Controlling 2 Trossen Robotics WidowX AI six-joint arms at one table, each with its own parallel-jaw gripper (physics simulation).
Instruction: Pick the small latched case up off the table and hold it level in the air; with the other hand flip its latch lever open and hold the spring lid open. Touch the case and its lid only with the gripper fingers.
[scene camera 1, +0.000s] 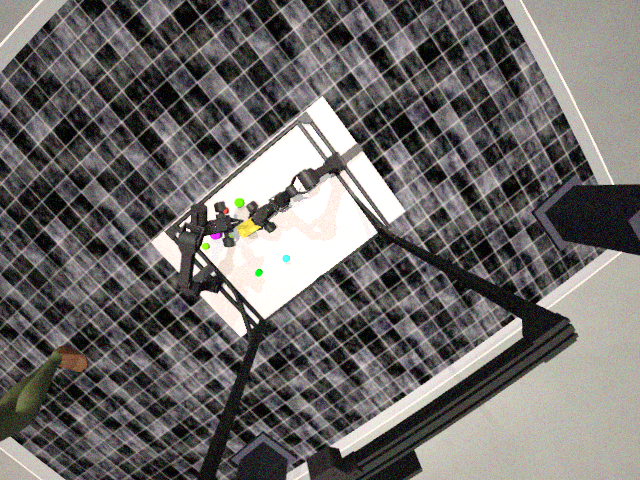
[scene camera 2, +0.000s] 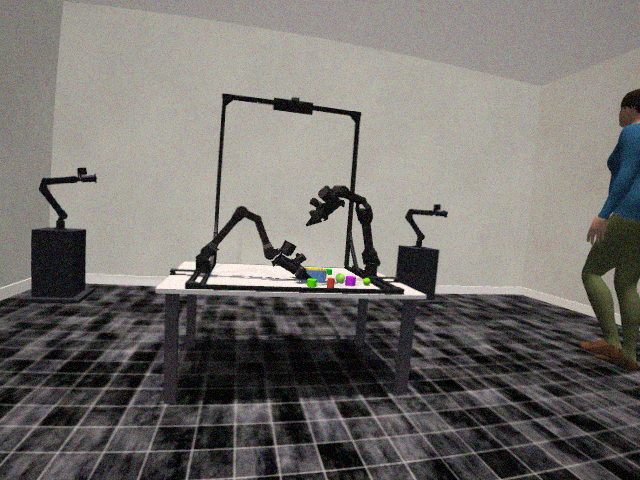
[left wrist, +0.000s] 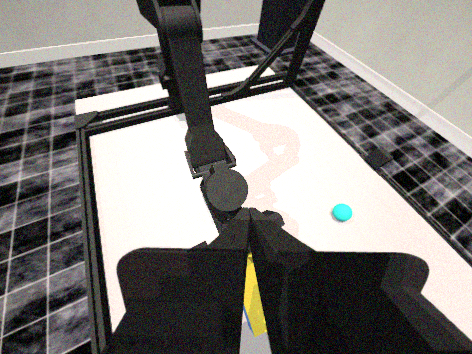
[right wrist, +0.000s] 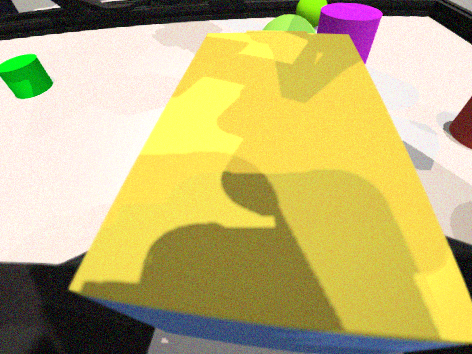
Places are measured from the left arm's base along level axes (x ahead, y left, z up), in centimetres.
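Where they show: left gripper, fingertip midpoint: (scene camera 1: 243, 220) (scene camera 2: 306, 225) (left wrist: 247, 213); right gripper, fingertip midpoint: (scene camera 1: 252, 224) (scene camera 2: 311, 278) (left wrist: 252, 277); left arm's base, origin of the base link: (scene camera 1: 216, 281) (scene camera 2: 370, 275); right arm's base, origin of the base link: (scene camera 1: 336, 163) (scene camera 2: 202, 272) (left wrist: 179, 101).
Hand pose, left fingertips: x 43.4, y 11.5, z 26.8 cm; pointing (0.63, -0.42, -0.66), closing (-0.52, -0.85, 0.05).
Things, the pixels of their top centre, and the offset from my left fingertips.
- small case, middle of its top: (right wrist: 273, 93) (left wrist: 260, 285) (scene camera 2: 314, 268) (scene camera 1: 248, 227) dx -6.5, dy -2.0, dz -22.2 cm
- purple cylinder, middle of its top: (right wrist: 351, 10) (scene camera 2: 350, 276) (scene camera 1: 214, 234) dx -23.3, dy +7.6, dz -24.4 cm
- green ball, middle of its top: (right wrist: 289, 15) (scene camera 2: 340, 273) dx -19.9, dy +1.3, dz -23.7 cm
- red cylinder, middle of its top: (scene camera 2: 331, 278) (scene camera 1: 223, 210) dx -10.8, dy +13.3, dz -24.2 cm
- cyan disc, middle of its top: (left wrist: 347, 209) (scene camera 1: 285, 259) dx -4.8, dy -28.2, dz -24.6 cm
The small case (scene camera 1: 246, 229) (scene camera 2: 316, 275) (left wrist: 254, 298) (right wrist: 270, 140) has a yellow lid and a blue body, and it rests on the white table (scene camera 1: 347, 219) (scene camera 2: 223, 288). My right gripper (scene camera 1: 258, 220) (scene camera 2: 302, 273) is low at the table and shut on the case's sides, with the lid filling the right wrist view. My left gripper (scene camera 2: 311, 221) (left wrist: 247, 213) is shut and empty. It hangs high above the case and points down at it. The lid is closed. I cannot make out the latch lever.
Just beyond the case stand a purple cylinder (scene camera 1: 215, 235) (scene camera 2: 350, 280) (right wrist: 350, 24), a green ball (scene camera 1: 239, 202) (scene camera 2: 339, 277) (right wrist: 289, 24) and a red cylinder (scene camera 1: 226, 210) (scene camera 2: 330, 282). A green cylinder (scene camera 1: 258, 272) (scene camera 2: 311, 282) and a cyan disc (scene camera 1: 286, 258) (left wrist: 342, 212) lie farther off.
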